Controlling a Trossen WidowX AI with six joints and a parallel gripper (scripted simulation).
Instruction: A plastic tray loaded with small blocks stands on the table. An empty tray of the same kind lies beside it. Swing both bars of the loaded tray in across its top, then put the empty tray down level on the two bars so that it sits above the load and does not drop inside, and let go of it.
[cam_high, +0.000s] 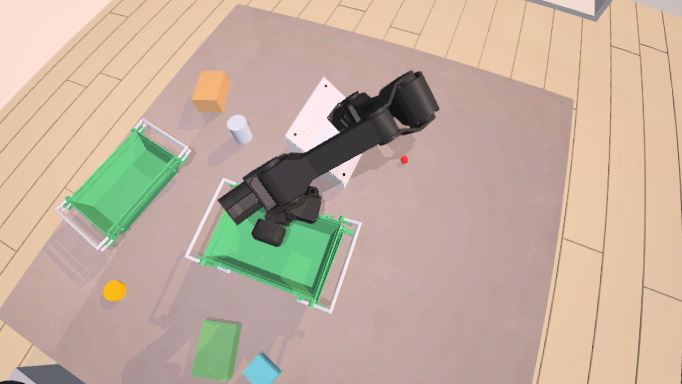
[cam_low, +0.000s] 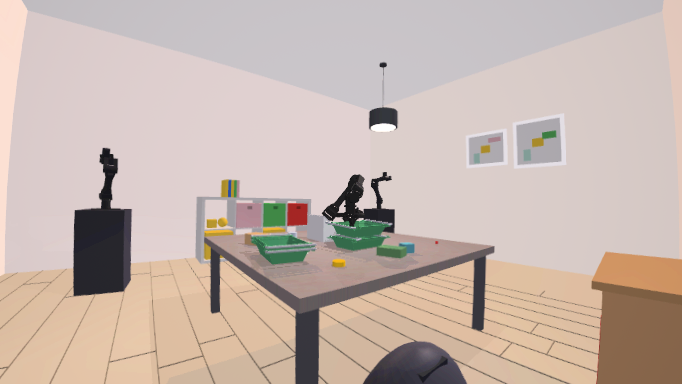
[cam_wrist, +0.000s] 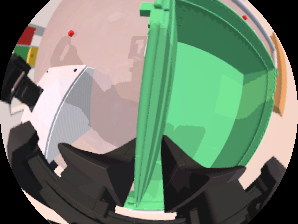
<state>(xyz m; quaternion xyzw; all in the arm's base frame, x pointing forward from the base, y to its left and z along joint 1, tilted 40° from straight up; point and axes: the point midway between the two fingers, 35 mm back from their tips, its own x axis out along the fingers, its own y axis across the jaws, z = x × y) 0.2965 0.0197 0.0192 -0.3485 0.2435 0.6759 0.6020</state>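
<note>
Now: the green tray 70 mm ahead of my gripper tip, 10 mm to the left of it and 30 mm above it. From my gripper tip the other things lie so: grey cylinder: 160 mm behind, 290 mm to the right, 50 mm below; blue cube: 320 mm ahead, 130 mm to the left, 60 mm below; green block: 340 mm ahead, 10 mm to the left, 60 mm below.
</note>
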